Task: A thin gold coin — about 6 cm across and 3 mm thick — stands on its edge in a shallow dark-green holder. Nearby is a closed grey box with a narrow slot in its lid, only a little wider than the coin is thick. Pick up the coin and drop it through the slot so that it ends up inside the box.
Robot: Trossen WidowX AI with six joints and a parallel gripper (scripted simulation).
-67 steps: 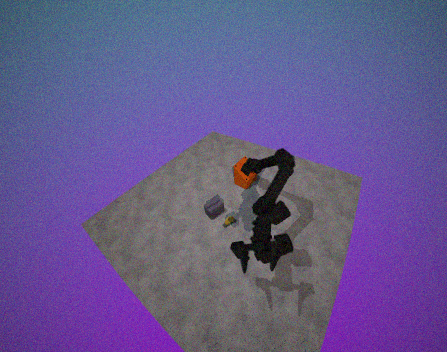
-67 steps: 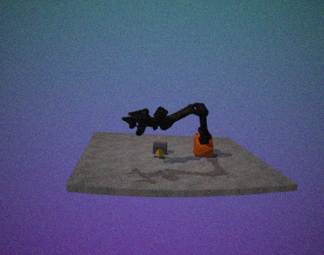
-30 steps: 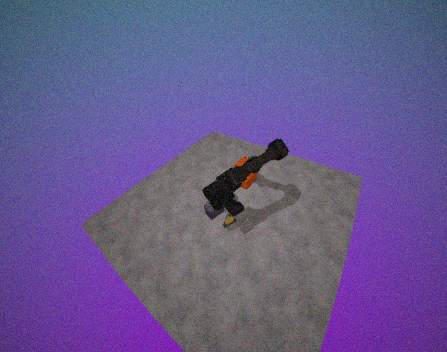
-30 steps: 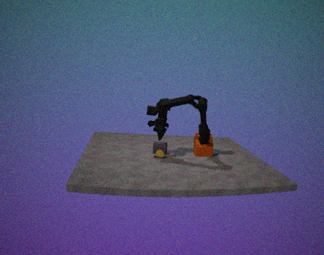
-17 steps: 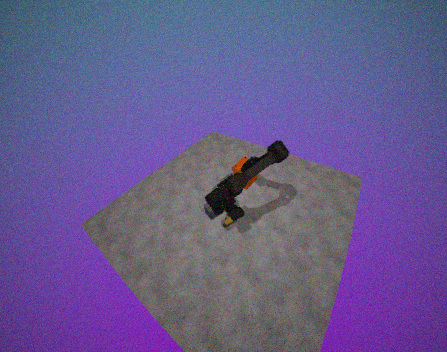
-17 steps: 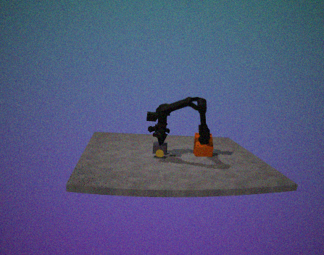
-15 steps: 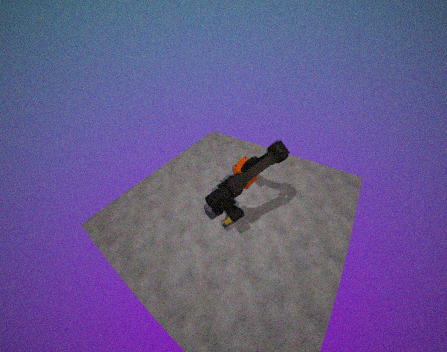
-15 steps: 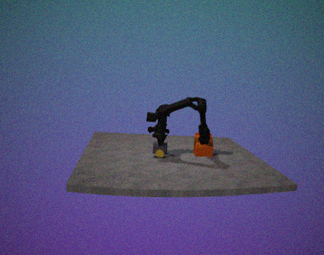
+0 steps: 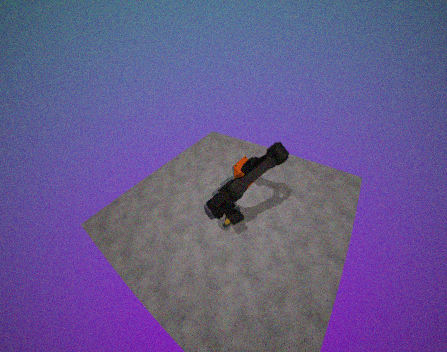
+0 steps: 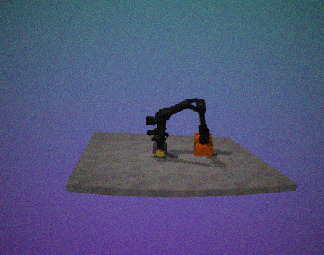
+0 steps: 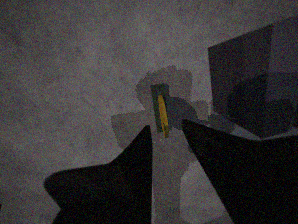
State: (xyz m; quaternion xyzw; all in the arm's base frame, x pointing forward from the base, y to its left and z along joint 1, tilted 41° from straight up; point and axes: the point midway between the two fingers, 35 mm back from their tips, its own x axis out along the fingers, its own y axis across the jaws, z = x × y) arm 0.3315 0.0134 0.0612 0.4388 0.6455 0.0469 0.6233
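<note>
Right now the gold coin is 3 cm below my gripper tip.
</note>
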